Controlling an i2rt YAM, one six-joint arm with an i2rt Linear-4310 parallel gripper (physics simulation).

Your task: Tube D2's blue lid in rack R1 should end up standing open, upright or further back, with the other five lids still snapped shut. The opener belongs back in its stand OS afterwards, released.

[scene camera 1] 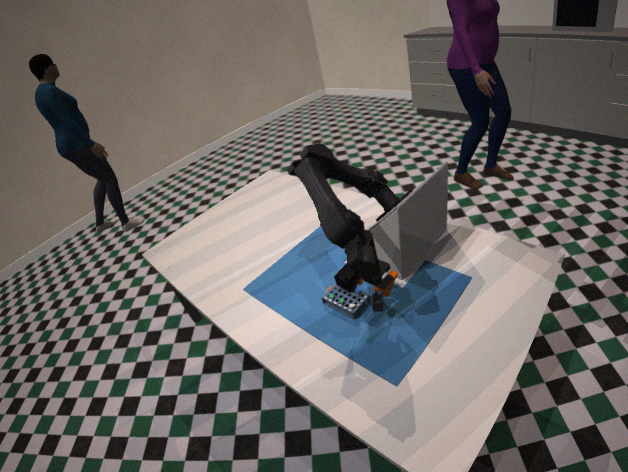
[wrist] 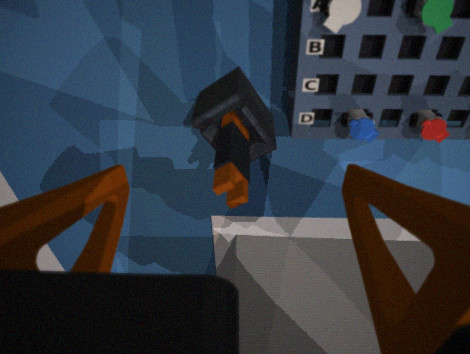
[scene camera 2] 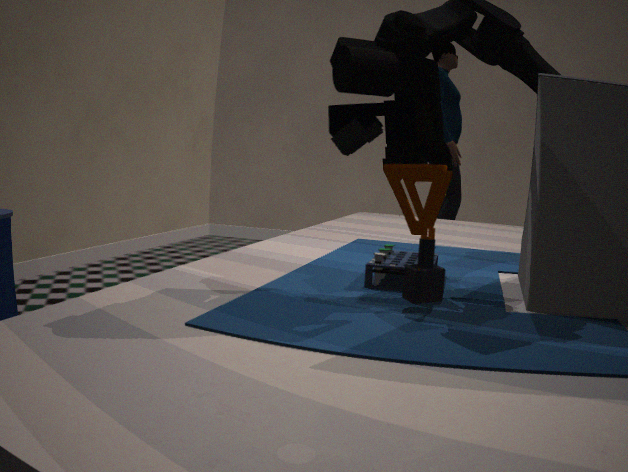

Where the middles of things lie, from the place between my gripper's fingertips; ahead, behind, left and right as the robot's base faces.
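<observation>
I see the orange and black opener [wrist: 232, 158] 10 mm behind my hand and 30 mm below it.
</observation>
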